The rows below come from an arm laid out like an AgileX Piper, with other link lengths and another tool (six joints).
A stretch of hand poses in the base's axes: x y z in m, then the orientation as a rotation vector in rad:
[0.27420, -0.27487, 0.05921, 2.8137, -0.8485, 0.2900]
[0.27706, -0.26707, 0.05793, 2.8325, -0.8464, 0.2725]
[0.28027, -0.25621, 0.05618, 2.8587, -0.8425, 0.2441]
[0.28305, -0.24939, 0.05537, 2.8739, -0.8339, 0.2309]
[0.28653, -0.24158, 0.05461, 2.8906, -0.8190, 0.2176]
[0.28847, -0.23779, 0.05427, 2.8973, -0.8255, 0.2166]
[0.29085, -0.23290, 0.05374, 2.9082, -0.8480, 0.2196]
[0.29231, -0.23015, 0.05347, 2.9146, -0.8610, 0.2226]
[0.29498, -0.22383, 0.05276, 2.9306, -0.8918, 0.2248]
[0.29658, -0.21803, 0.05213, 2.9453, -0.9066, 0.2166]
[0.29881, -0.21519, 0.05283, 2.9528, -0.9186, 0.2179]
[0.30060, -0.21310, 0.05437, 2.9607, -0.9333, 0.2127]
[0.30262, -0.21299, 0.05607, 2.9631, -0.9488, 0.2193]
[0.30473, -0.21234, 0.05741, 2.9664, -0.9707, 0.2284]
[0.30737, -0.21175, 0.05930, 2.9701, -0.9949, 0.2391]
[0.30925, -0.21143, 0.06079, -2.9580, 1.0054, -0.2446]
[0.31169, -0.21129, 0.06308, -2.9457, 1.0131, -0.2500]
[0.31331, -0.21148, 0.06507, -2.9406, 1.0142, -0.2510]
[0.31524, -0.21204, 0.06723, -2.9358, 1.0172, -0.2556]
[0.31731, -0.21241, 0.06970, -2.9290, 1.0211, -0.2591]
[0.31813, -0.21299, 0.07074, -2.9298, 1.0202, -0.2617]
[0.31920, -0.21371, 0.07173, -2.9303, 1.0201, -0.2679]
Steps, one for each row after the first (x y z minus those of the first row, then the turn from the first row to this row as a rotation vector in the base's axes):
[0.00286, 0.00780, -0.00128, 0.0184, 0.0083, 0.0053]
[0.00607, 0.01866, -0.00303, 0.0443, 0.0224, 0.0129]
[0.00885, 0.02548, -0.00384, 0.0571, 0.0291, 0.0214]
[0.01233, 0.03329, -0.00460, 0.0694, 0.0364, 0.0341]
[0.01427, 0.03708, -0.00494, 0.0777, 0.0347, 0.0319]
[0.01665, 0.04197, -0.00547, 0.0943, 0.0274, 0.0215]
[0.01811, 0.04472, -0.00574, 0.1038, 0.0223, 0.0157]
[0.02078, 0.05104, -0.00645, 0.1280, 0.0131, 0.0019]
[0.02238, 0.05684, -0.00708, 0.1471, 0.0132, -0.0032]
[0.02461, 0.05968, -0.00638, 0.1577, 0.0090, -0.0081]
[0.02640, 0.06177, -0.00484, 0.1703, 0.0085, -0.0148]
[0.02842, 0.06188, -0.00314, 0.1768, 0.0016, -0.0226]
[0.03053, 0.06253, -0.00180, 0.1861, -0.0080, -0.0337]
[0.03317, 0.06312, 0.00009, 0.1965, -0.0191, -0.0457]
[0.03505, 0.06344, 0.00158, 0.2035, -0.0262, -0.0533]
[0.03749, 0.06358, 0.00387, 0.2111, -0.0333, -0.0592]
[0.03911, 0.06339, 0.00586, 0.2151, -0.0356, -0.0604]
[0.04104, 0.06283, 0.00802, 0.2174, -0.0398, -0.0626]
[0.04311, 0.06246, 0.01049, 0.2215, -0.0440, -0.0657]
[0.04393, 0.06188, 0.01153, 0.2203, -0.0453, -0.0649]
[0.04500, 0.06116, 0.01252, 0.2182, -0.0488, -0.0644]

